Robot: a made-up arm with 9 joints. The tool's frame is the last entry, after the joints.
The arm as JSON. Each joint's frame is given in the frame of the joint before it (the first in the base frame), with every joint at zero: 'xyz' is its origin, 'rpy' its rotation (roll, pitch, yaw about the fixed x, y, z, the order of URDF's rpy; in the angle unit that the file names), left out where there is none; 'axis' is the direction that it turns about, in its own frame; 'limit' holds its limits. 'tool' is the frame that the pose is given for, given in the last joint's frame.
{
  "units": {
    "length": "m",
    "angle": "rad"
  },
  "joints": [
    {
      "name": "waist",
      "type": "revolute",
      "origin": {
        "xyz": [
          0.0,
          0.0,
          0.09
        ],
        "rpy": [
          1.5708,
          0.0,
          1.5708
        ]
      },
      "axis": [
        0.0,
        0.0,
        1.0
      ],
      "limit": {
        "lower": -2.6,
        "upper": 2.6
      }
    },
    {
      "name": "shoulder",
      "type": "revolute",
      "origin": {
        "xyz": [
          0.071,
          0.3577,
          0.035
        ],
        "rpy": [
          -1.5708,
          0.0,
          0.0
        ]
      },
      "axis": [
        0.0,
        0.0,
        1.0
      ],
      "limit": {
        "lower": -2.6,
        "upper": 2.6
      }
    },
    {
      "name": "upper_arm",
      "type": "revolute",
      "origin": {
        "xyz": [
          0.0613,
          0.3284,
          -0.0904
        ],
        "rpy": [
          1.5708,
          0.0,
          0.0
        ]
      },
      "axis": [
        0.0,
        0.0,
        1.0
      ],
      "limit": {
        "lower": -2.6,
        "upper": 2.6
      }
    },
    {
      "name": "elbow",
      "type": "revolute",
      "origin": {
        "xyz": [
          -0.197,
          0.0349,
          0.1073
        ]
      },
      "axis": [
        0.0,
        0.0,
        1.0
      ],
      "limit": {
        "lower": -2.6,
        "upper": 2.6
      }
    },
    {
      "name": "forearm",
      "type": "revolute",
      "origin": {
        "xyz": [
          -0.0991,
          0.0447,
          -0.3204
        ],
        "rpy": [
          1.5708,
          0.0,
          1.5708
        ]
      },
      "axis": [
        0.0,
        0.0,
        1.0
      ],
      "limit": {
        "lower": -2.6,
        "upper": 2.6
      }
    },
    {
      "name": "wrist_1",
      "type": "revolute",
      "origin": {
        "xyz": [
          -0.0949,
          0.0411,
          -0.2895
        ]
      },
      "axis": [
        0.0,
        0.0,
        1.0
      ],
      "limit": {
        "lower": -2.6,
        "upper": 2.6
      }
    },
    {
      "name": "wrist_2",
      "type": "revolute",
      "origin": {
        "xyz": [
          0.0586,
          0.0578,
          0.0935
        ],
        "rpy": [
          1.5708,
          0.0,
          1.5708
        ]
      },
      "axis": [
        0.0,
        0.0,
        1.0
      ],
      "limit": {
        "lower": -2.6,
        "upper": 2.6
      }
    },
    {
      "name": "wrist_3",
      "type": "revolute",
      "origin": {
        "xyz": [
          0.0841,
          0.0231,
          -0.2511
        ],
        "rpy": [
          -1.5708,
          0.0,
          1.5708
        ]
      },
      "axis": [
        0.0,
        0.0,
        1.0
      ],
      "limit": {
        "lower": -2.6,
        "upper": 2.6
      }
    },
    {
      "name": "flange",
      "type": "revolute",
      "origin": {
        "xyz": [
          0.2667,
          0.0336,
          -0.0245
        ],
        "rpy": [
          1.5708,
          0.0,
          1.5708
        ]
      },
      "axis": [
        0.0,
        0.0,
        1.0
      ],
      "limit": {
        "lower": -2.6,
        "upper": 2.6
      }
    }
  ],
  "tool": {
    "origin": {
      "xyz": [
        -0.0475,
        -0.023,
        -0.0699
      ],
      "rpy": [
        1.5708,
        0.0,
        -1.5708
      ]
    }
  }
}
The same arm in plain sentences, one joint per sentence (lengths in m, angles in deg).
The arm has nine revolute joints in a row. What follows holds with every joint at zero, and every direction is one of the base frame's.
Joint 1 sits 0.0900 m along +z from the base frame's origin and turns about +x, from -148.97 to 148.97 deg.
Joint 2 sits 0.0350 m along +x and 0.0710 m along +y and 0.3577 m along +z from joint 1 and turns about +z, from -148.97 to 148.97 deg.
Joint 3 sits 0.3284 m along -x and 0.0613 m along +y and 0.0904 m along -z from joint 2 and turns about +x, from -148.97 to 148.97 deg.
Joint 4 sits 0.1073 m along +x and 0.1970 m along -y and 0.0349 m along +z from joint 3 and turns about +x, from -148.97 to 148.97 deg.
Joint 5 sits 0.3204 m along -x and 0.0991 m along -y and 0.0447 m along +z from joint 4 and turns about +y, from -148.97 to 148.97 deg.
Joint 6 sits 0.0411 m along +x and 0.2895 m along -y and 0.0949 m along -z from joint 5 and turns about +y, from -148.97 to 148.97 deg.
Joint 7 sits 0.0578 m along +x and 0.0935 m along +y and 0.0586 m along +z from joint 6 and turns about +z, from -148.97 to 148.97 deg.
Joint 8 sits 0.0841 m along +x and 0.0231 m along +y and 0.2511 m along -z from joint 7 and turns about -x, from -148.97 to 148.97 deg.
Joint 9 sits 0.0245 m along +x and 0.2667 m along +y and 0.0336 m along -z from joint 8 and turns about +y, from -148.97 to 148.97 deg.
The tool frame, which is the frame that the pose is given for, sits 0.0230 m along +x and 0.0699 m along -y and 0.0475 m along +z from joint 9; its axes are the base frame's turned by roll 0.00, pitch 0.00 and yaw 0.00 deg (as in URDF: about the fixed x, then y, then z).

